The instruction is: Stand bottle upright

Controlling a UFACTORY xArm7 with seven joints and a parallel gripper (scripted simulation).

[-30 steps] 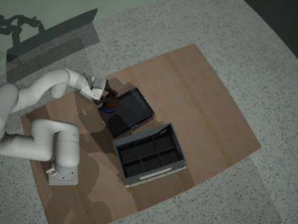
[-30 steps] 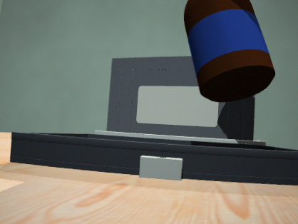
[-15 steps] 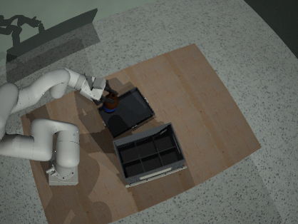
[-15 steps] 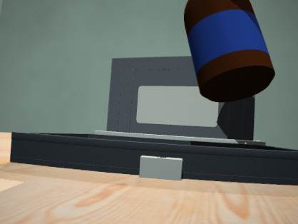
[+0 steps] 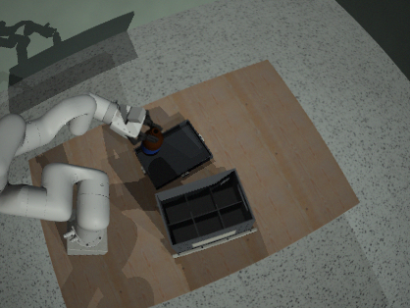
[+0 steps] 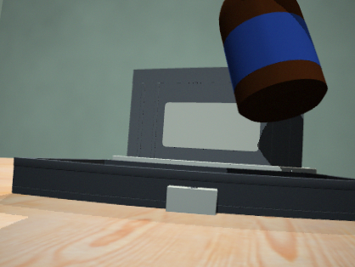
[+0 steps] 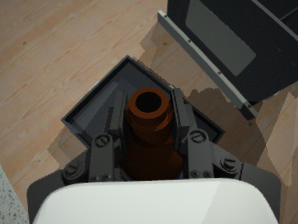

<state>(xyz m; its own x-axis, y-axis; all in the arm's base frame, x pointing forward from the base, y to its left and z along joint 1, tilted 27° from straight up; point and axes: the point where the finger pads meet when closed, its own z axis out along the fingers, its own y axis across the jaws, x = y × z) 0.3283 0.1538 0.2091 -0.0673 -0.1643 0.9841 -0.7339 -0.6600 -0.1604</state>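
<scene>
My gripper is now 5 cm above the bottle, 1 cm to the right of it and 1 cm past it. Also, from my hand: dark crate 30 cm to the right, 12 cm below, 2 cm behind; then tray 19 cm below, 4 cm ahead, 1 cm to the right.
</scene>
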